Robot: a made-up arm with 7 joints.
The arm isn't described. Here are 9 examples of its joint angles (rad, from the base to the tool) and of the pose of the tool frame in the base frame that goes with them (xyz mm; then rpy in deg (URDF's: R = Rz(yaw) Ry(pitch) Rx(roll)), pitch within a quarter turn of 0, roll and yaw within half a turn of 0).
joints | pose
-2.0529 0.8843 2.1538 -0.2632 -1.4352 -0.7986 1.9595 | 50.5 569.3 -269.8 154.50 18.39 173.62
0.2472 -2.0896 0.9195 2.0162 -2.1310 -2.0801 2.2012 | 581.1 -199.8 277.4 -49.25 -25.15 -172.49
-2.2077 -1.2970 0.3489 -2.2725 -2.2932 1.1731 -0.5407 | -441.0 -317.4 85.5 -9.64 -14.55 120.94
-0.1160 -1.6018 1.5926 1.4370 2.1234 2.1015 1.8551 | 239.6 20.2 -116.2 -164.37 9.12 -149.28
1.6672 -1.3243 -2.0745 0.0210 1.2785 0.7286 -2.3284 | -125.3 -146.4 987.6 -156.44 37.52 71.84
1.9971 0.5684 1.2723 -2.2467 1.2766 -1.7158 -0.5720 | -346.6 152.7 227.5 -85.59 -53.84 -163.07
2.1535 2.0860 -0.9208 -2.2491 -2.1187 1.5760 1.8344 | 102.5 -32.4 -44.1 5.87 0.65 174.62
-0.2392 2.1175 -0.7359 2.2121 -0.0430 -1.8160 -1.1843 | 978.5 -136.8 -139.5 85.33 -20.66 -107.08
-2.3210 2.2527 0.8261 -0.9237 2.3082 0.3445 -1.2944 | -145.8 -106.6 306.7 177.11 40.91 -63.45
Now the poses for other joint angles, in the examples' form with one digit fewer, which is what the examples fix.
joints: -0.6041 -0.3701 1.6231 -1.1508 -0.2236 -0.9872 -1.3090
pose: 228 -706 817 165.0 -34.1 108.3
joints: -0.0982 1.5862 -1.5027 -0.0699 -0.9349 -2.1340 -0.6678
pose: -180 621 -36 119.9 -71.8 -4.9
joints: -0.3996 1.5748 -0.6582 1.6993 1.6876 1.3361 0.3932
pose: 416 -66 -501 -82.8 43.1 46.9
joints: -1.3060 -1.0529 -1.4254 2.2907 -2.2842 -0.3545 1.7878
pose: 23 -284 -4 -115.7 -12.7 -151.4
